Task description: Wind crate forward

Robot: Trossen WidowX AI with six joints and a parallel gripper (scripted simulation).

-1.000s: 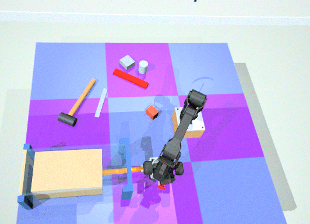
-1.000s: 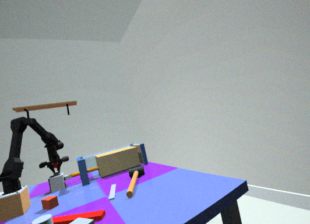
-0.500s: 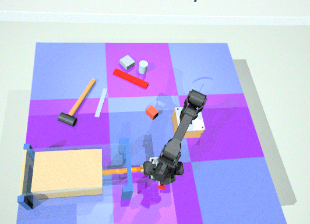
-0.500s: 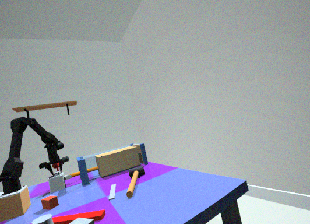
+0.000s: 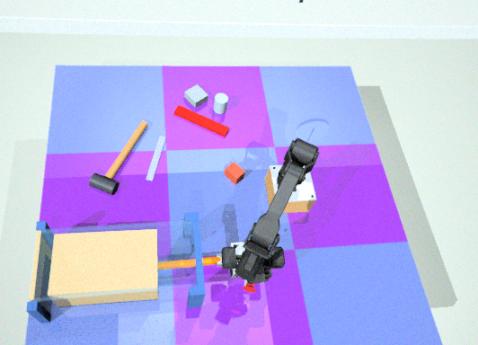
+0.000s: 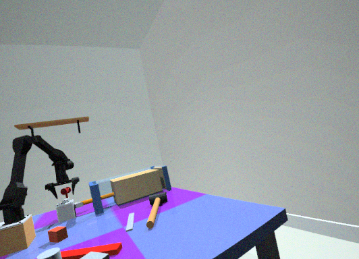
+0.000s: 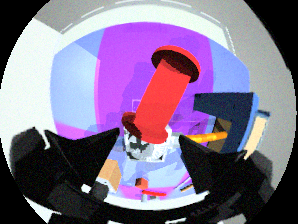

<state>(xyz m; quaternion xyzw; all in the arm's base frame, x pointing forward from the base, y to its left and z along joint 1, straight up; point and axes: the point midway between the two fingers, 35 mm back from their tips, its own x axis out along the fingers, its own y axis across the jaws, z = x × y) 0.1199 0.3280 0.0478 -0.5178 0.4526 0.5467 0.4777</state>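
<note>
Now: the red knob 5 cm to the left of my gripper tip, 2 cm above it and 1 cm behind it. The rest, counted from my gripper tip: winch handle: 1 cm to the left, 1 cm below; then winch: 8 cm below, 6 cm to the right, 1 cm behind; then grey strip: 42 cm to the right, 37 cm ahead, 11 cm below.
</note>
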